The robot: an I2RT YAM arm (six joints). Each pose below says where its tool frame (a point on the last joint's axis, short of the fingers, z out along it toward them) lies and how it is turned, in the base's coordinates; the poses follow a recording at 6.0 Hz.
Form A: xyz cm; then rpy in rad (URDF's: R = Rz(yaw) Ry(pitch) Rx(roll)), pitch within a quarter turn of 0, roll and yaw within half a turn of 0.
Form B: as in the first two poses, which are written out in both.
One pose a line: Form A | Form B
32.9 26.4 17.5 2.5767 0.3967 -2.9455 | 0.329 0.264 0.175 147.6 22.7 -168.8
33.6 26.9 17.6 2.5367 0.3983 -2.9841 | 0.336 0.269 0.176 145.3 22.8 -171.0
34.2 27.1 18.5 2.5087 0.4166 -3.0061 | 0.342 0.271 0.185 143.7 23.9 -172.2
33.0 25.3 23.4 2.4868 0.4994 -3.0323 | 0.330 0.253 0.234 142.5 28.6 -173.7
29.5 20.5 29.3 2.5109 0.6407 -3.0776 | 0.295 0.205 0.293 143.9 36.7 -176.3
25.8 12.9 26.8 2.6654 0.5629 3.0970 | 0.258 0.129 0.268 152.7 32.3 177.4
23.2 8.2 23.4 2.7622 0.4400 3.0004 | 0.232 0.082 0.234 158.3 25.2 171.9
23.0 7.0 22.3 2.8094 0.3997 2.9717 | 0.230 0.070 0.223 161.0 22.9 170.3
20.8 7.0 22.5 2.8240 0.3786 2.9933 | 0.208 0.070 0.225 161.8 21.7 171.5
